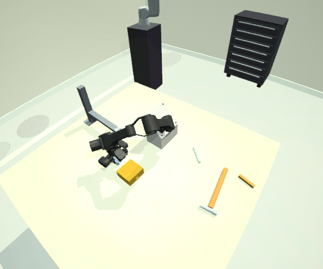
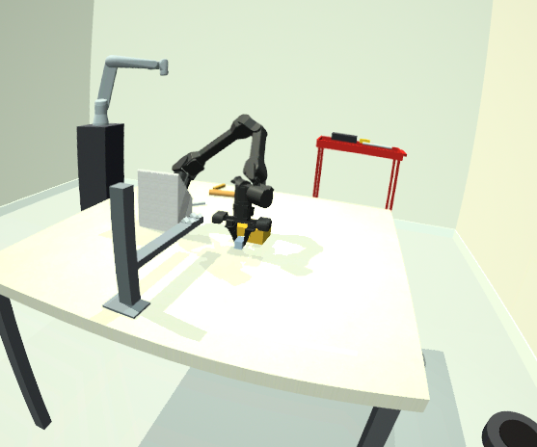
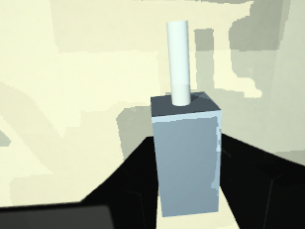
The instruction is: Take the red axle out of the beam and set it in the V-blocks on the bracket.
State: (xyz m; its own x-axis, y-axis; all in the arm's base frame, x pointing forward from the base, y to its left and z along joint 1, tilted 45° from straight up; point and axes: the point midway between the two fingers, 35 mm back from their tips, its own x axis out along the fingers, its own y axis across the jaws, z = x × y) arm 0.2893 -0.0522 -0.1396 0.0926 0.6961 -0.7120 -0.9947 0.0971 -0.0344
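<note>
Now: the yellow beam 2 cm ahead of my gripper tip, 12 cm to the left of it and 1 cm above it. From my gripper tip the other things lie so: orange bar 28 cm behind, 69 cm to the left, 1 cm below; pale cube 2 cm to the left, 1 cm above; white rod 30 cm behind, 37 cm to the left, 1 cm below.
</note>
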